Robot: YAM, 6 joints.
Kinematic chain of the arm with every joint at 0, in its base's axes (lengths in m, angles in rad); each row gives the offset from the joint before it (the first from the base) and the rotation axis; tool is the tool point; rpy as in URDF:
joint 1: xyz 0 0 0.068 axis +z
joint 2: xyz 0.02 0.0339 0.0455 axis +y
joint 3: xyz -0.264 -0.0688 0 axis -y
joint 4: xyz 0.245 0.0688 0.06 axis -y
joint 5: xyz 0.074 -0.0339 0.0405 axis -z
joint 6: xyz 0.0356 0 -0.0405 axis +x
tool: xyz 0 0 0 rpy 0 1.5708 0
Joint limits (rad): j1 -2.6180..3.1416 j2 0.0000..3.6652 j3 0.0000..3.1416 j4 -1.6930..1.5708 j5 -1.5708..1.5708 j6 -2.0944..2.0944
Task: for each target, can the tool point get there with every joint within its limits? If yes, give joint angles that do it. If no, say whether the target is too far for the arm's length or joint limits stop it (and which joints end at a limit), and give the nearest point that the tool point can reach.
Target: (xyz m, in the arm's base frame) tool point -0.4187 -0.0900 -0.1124
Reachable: no: joint limits stop it (at a limit: joint 1) | nearest point -0.4187 -0.0356 -0.1124 | short by 0.054 m
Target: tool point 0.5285 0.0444 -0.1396
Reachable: yes | joints 0.0517 3.1625 1.9952 0.7165 -0.4990 -0.7433
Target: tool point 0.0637 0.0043 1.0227
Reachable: no: too far | nearest point 0.0500 0.0034 0.7386 | short by 0.284 m
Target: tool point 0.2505 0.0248 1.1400
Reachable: no: too far | nearest point 0.1570 0.0155 0.7240 | short by 0.426 m
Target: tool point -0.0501 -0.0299 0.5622
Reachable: yes | joints 1.0386 0.8381 2.1312 -1.2887 -0.9055 -1.4486
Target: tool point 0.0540 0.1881 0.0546
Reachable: yes | joints 1.4643 1.7853 0.3287 0.2327 1.2455 1.4985
